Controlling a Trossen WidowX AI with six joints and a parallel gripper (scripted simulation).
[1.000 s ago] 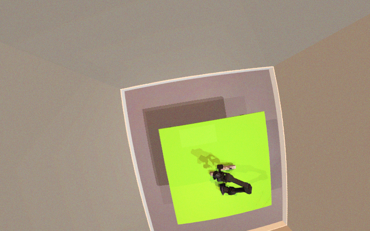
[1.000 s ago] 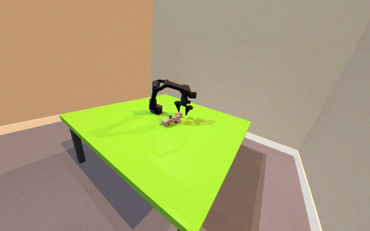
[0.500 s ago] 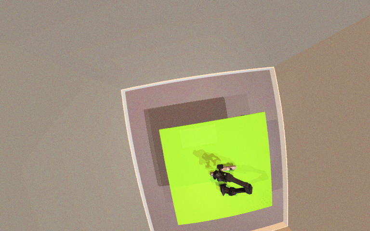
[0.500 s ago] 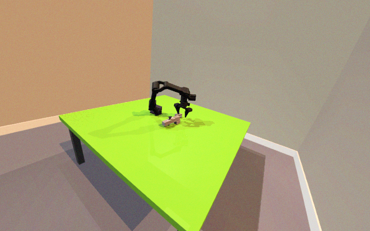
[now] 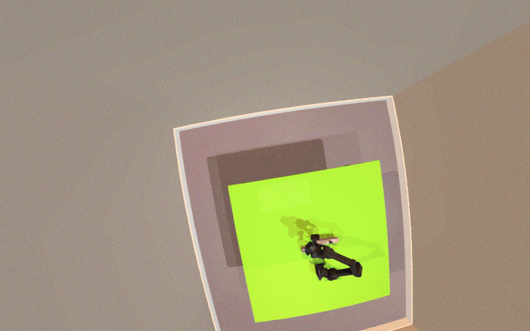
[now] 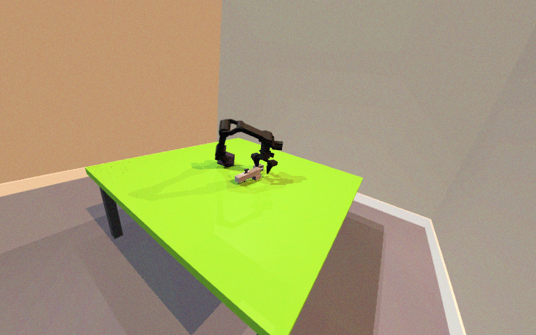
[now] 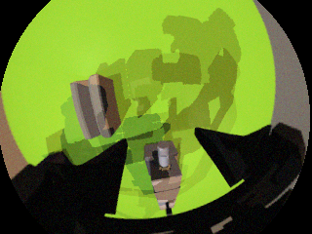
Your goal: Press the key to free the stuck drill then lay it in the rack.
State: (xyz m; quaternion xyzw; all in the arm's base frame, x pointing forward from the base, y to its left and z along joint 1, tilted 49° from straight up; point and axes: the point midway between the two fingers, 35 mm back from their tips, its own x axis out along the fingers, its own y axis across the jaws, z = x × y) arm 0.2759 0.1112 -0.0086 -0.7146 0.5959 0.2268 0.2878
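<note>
Right now my gripper tip is 6 cm to the left of the drill and 1 cm below it. Also, from my gripper tip: holder block: 12 cm to the right; slotted rack: 8 cm behind, 5 cm to the left, 1 cm below; small dark key: 1 cm behind, 14 cm to the right, 2 cm above.
</note>
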